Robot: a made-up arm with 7 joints.
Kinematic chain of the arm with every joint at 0, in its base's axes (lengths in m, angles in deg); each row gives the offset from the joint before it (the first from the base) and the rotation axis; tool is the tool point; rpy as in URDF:
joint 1: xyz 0 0 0.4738 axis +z
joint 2: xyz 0 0 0 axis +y
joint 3: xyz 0 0 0.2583 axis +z
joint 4: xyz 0.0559 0 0 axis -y
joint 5: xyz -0.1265 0 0.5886 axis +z
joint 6: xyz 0 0 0 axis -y
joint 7: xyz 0.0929 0 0 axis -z
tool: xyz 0 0 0 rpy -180 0 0
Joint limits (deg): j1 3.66..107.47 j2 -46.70..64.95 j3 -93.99..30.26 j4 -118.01..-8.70 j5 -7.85..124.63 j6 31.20..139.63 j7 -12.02..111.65
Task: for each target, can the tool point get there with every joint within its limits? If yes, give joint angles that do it. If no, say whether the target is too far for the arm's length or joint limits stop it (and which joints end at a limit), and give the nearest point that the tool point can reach.
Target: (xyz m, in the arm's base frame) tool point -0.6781 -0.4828 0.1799
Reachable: no: joint limits stop it (at a limit: joint 1, joint 2, joint 3, joint 6) | nearest point -0.2856 -0.7237 0.6212 | short by 0.638 m
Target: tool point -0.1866 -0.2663 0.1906
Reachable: no: joint limits stop it (at a limit: joint 1, joint 2, joint 4, joint 6) | nearest point 0.1855 -0.5206 0.1508 | short by 0.452 m
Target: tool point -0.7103 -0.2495 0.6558
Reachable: no: joint limits stop it (at a limit: joint 1, joint 2, joint 3, joint 6) | nearest point -0.6691 -0.3582 0.9979 | short by 0.361 m
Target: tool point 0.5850 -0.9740 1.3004
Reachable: no: too far | nearest point 0.3854 -0.6417 1.0681 | short by 0.452 m
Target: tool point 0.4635 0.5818 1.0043
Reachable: yes | joints 38.82 14.20 17.57 -62.61 59.75 102.94 64.52
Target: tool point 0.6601 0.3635 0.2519
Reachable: yes | joints 30.74 37.25 -4.35 -96.43 45.94 62.56 87.04
